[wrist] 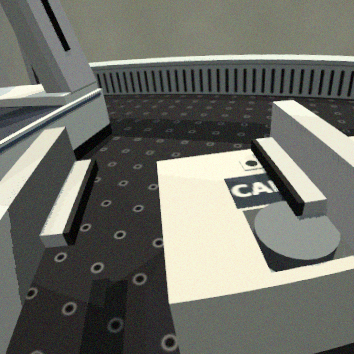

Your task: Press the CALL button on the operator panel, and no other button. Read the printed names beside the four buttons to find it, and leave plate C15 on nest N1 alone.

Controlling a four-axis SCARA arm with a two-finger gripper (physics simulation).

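Places are measured from the arm's base along level axes (x ahead, y right, z down), in metres.
Pixels of known places: gripper, fingertip midpoint: (pixel 171 135).
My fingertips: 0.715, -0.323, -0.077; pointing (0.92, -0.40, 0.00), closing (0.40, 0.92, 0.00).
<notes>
Ahead of a thing's pixels: the offset from my fingertips to its top centre, as dx, dy, dz. "spot": to the spot under its first point. Level surfaces: height alone.
The operator panel @(spot: -0.041, +0.022, +0.012) (pixel 200 235) is a cream block at the lower right of the wrist view. A dark label @(spot: -0.021, +0.031, +0.011) (pixel 240 196) on it shows white letters "CA" and part of another letter; the right finger covers the rest. A round grey button @(-0.033, +0.049, +0.010) (pixel 292 232) sits beside the label, on the near side, its upper edge partly behind the right finger. My gripper (pixel 171 135) is shut and empty, though a gap shows between its two fingers. The right finger overlaps the button and label in this view; whether it touches them I cannot tell. The other buttons, plate C15 and nest N1 do not show.
A small white square with a black dot @(spot: +0.001, +0.033, +0.011) (pixel 251 163) is on the panel beyond the label. A pale grey unit (pixel 92 120) with a slanted column (pixel 62 65) stands at the left. A slotted rail @(spot: +0.289, -0.036, +0.022) (pixel 220 62) runs along the back of the dark, hole-patterned table top @(dz +0.064) (pixel 117 255).
</notes>
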